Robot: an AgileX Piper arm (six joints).
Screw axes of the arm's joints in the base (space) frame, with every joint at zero. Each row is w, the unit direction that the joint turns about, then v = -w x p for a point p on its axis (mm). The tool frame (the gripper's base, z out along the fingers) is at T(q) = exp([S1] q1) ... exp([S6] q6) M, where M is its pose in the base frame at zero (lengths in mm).
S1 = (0, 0, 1, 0.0, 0.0, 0.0)
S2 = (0, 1, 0, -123.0, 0.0, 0.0)
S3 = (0, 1, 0, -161.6, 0.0, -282.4)
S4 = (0.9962, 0, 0.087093, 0.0, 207.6, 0.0)
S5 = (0, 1, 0, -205.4, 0.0, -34.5)
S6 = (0.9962, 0, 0.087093, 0.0, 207.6, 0.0)
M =
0.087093 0 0.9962 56.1
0 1 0 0.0
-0.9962 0 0.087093 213.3
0 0 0 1
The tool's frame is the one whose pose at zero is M.
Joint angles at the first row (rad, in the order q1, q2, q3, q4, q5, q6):
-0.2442, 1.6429, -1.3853, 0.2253, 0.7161, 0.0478
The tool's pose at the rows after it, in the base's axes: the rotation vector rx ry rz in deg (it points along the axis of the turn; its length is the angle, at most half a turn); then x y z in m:
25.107 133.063 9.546 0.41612 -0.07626 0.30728
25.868 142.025 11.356 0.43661 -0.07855 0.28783
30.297 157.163 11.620 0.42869 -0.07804 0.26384
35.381 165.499 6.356 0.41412 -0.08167 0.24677
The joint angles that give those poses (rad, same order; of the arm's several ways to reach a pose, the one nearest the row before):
-0.2108, 1.8257, -1.5917, 0.2253, 0.6615, 0.0396
-0.2107, 1.9485, -1.7335, 0.2161, 0.8392, 0.0550
-0.2108, 2.0064, -1.7755, 0.1664, 1.0922, 0.1183
-0.2107, 2.0096, -1.7299, 0.0801, 1.1933, 0.1879

